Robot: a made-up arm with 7 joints. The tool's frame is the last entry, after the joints.
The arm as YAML. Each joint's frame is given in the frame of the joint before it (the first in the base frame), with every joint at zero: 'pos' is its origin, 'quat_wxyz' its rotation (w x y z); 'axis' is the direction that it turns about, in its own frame. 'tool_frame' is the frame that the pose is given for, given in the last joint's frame.
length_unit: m
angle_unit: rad
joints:
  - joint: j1
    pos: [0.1, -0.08, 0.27]
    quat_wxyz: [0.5, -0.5, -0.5, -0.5]
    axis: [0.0, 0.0, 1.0]
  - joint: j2
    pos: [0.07, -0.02, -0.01]
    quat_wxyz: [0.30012, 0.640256, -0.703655, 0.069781]
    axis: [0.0, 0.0, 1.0]
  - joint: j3
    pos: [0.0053, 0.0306, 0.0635]
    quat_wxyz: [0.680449, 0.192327, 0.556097, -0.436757]
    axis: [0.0, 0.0, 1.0]
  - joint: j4
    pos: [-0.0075, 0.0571, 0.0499]
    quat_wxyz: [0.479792, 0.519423, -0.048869, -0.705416]
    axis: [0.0, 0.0, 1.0]
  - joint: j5
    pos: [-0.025, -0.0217, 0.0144]
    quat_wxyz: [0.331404, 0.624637, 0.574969, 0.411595]
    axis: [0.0, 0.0, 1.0]
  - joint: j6
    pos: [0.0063, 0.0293, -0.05]
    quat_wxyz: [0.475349, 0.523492, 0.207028, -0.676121]
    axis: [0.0, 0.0, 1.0]
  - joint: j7
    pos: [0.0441, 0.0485, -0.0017]
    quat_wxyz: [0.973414, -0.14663, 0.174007, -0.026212]
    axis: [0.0, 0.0, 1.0]
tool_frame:
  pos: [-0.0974, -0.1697, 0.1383]
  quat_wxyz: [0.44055, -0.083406, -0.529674, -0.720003]
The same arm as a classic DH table. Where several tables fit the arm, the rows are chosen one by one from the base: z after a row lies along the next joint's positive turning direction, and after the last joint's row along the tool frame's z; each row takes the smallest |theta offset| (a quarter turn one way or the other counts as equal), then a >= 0, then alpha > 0; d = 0 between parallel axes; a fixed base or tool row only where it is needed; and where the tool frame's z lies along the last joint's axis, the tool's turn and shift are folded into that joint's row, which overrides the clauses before.
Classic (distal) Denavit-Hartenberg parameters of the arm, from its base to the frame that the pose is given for. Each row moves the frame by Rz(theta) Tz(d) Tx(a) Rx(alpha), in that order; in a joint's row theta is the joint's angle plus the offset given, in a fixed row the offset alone. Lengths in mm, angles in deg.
base (fixed): theta_offset 0, d 270, a 100, alpha -90
j1: theta_offset 55.39, d -122.2, a -69, alpha -144.11
j2: theta_offset -80.98, d 30.5, a 23.1, alpha 72.09
j3: theta_offset 15.23, d 38.8, a 53.6, alpha -62.89
j4: theta_offset 43.39, d -22.1, a 20, alpha -116.2
j5: theta_offset -24.78, d -68.4, a 10.8, alpha -68.52
j6: theta_offset 52.11, d -162.6, a -10.4, alpha -26.31
j7: theta_offset 70.85, d 340.4, a -155, alpha -64.85
tool (fixed): theta_offset -139.59, d -132, a 0, alpha 0

